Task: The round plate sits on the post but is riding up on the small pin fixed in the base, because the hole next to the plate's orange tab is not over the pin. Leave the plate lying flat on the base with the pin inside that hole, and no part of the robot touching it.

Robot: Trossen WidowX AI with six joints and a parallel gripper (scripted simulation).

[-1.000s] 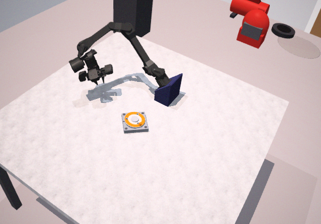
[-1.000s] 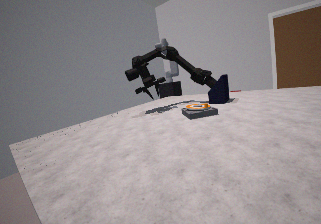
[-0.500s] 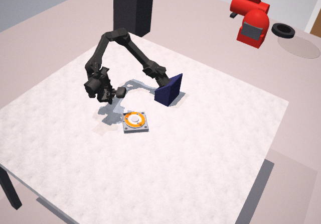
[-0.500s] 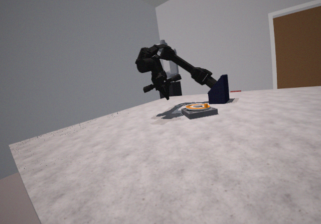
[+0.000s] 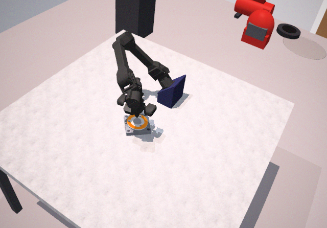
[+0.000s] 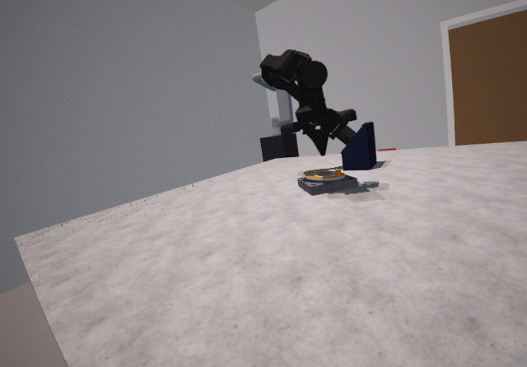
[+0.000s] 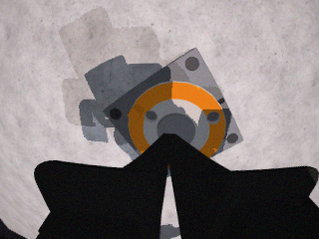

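Right now my gripper tip is 10 mm past the plate, 10 mm to the right of it and 50 mm above it. From my gripper tip the other things lie so: grey square base: 20 mm behind, 10 mm to the right, 70 mm below.
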